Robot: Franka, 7 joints.
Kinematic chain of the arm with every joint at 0, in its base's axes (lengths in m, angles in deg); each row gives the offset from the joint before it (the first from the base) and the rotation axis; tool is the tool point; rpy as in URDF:
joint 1: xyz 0 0 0.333 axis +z
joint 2: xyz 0 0 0 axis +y
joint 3: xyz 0 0 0.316 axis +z
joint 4: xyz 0.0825 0 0 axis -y
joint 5: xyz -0.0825 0 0.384 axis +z
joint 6: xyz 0 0 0 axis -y
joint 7: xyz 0.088 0 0 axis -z
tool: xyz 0 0 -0.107 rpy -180 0 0
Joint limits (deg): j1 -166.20..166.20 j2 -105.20..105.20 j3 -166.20..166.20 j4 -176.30..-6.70 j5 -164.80..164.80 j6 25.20..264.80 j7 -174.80..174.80
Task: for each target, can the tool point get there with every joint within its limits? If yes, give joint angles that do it. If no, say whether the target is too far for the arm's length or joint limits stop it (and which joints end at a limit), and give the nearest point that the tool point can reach.
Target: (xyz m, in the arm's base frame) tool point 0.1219 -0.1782 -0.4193
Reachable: no: joint limits stop it (at a limit: joint 2) | nearest point 0.1259 -0.1840 -0.3573 | short by 0.062 m
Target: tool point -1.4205 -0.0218 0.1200
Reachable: no: too far | nearest point -0.8483 -0.0130 0.2058 | short by 0.579 m
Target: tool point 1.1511 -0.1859 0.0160
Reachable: no: too far | nearest point 0.8173 -0.1320 0.1079 | short by 0.350 m
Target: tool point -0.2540 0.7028 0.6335
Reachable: yes | joints 90.05 44.28 51.12 -40.70 128.33 180.25 -31.44
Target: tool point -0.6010 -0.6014 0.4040
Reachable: yes | joints -123.36 66.84 -30.20 -38.48 25.09 156.47 86.79
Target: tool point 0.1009 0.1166 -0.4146
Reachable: no: joint limits stop it (at a limit: joint 2) | nearest point 0.1105 0.1277 -0.3483 | short by 0.068 m
